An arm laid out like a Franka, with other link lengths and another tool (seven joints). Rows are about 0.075 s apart.
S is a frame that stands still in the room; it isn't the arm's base.
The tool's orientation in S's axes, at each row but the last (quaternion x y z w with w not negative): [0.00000 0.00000 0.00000 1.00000]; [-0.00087 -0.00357 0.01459 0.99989]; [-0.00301 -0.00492 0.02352 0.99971]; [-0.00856 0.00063 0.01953 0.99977]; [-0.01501 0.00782 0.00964 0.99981]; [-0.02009 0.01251 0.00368 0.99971]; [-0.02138 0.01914 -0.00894 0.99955]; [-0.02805 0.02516 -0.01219 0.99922]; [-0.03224 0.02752 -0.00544 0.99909]
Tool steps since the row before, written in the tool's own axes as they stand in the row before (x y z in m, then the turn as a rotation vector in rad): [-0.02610 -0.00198 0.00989 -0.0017 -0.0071 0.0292]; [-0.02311 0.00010 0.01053 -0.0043 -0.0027 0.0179]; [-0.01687 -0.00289 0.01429 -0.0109 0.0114 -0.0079]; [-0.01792 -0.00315 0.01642 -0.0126 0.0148 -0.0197]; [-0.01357 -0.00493 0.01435 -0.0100 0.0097 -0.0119]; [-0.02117 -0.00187 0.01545 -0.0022 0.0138 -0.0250]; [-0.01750 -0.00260 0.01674 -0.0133 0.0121 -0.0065]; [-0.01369 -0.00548 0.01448 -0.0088 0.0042 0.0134]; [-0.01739 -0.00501 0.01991 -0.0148 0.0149 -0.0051]
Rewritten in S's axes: [-0.02610 -0.00198 0.00989 -0.0017 -0.0071 0.0292]; [-0.02318 -0.00056 0.01037 -0.0043 -0.0028 0.0179]; [-0.01686 -0.00360 0.01414 -0.0113 0.0108 -0.0081]; [-0.01777 -0.00357 0.01650 -0.0132 0.0140 -0.0199]; [-0.01325 -0.00475 0.01471 -0.0104 0.0091 -0.0120]; [-0.02076 -0.00139 0.01604 -0.0029 0.0128 -0.0255]; [-0.01688 -0.00156 0.01749 -0.0133 0.0121 -0.0065]; [-0.01306 -0.00431 0.01543 -0.0080 0.0052 0.0136]; [-0.01631 -0.00350 0.02111 -0.0149 0.0147 -0.0052]
